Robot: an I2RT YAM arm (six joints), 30 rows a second.
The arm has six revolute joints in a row. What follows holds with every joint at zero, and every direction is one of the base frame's. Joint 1 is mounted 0.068 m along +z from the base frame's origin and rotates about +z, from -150 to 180 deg. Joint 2 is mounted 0.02 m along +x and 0.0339 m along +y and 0.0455 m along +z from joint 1 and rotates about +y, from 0 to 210 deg. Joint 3 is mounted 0.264 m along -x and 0.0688 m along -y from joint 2 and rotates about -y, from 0 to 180 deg. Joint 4 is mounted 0.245 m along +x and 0.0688 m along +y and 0.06 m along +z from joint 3 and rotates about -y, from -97 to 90 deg. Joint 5 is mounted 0.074 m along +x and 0.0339 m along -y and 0.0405 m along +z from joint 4 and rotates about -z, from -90 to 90 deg. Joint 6 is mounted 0.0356 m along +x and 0.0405 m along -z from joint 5 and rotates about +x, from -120 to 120 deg. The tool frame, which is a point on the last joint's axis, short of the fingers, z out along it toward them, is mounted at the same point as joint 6; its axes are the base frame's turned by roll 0, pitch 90 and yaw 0 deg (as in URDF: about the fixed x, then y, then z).
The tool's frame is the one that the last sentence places.
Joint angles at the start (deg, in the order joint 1, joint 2, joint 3, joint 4, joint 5, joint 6):
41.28 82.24 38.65 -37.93 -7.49 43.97
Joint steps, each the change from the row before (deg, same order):
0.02 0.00 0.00 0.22 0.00 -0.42
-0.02 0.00 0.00 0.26 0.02 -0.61
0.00 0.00 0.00 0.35 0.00 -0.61
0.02 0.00 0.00 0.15 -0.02 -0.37
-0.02 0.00 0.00 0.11 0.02 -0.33
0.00 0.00 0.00 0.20 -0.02 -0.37
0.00 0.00 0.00 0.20 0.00 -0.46
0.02 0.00 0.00 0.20 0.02 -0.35
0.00 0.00 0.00 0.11 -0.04 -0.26
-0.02 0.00 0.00 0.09 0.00 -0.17
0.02 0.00 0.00 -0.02 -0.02 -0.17
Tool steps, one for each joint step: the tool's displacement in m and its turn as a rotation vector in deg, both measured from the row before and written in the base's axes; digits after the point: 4 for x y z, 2 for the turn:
0.0003 0.0003 0.0001 0.13 -0.25 0.43
0.0004 0.0003 0.0001 0.14 -0.33 0.57
0.0005 0.0004 0.0001 0.21 -0.39 0.60
0.0002 0.0003 0.0000 0.10 -0.18 0.39
0.0002 0.0001 0.0000 0.05 -0.16 0.30
0.0003 0.0003 0.0001 0.13 -0.21 0.36
0.0003 0.0002 0.0001 0.11 -0.25 0.45
0.0002 0.0003 0.0001 0.10 -0.24 0.36
0.0001 0.0002 0.0000 0.09 -0.11 0.26
0.0002 0.0001 0.0000 0.05 -0.10 0.15
-0.0001 0.0000 0.0000 -0.01 -0.01 0.19

